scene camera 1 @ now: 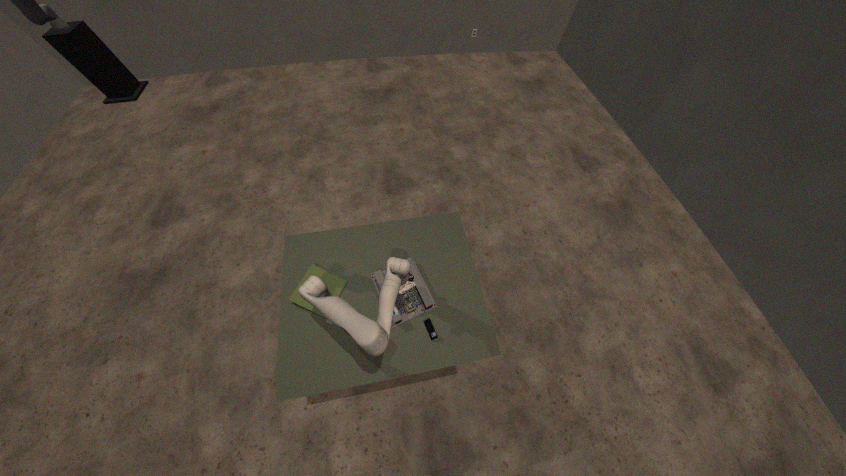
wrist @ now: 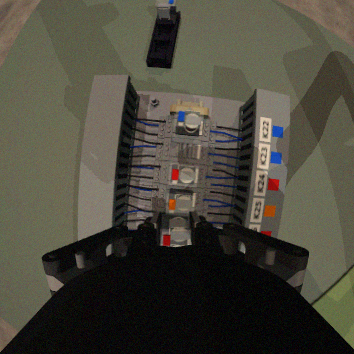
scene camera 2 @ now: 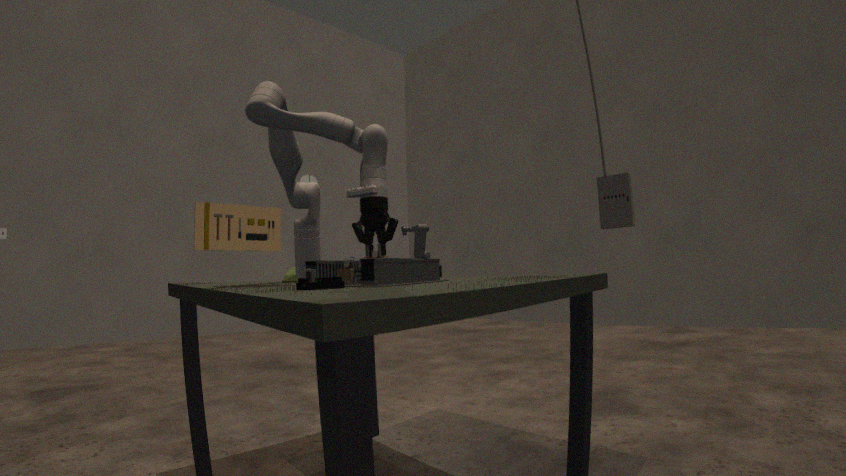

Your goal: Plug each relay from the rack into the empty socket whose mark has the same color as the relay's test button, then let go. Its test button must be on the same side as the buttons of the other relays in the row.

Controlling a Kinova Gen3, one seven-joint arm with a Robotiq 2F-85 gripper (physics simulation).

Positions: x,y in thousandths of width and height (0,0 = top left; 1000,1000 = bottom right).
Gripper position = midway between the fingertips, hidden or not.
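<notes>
A black rack (wrist: 456,131) is visible. Also visible: my gripper (scene camera 2: 445,543), which is the same gripper (wrist: 496,623) that appears in the wrist view.
</notes>
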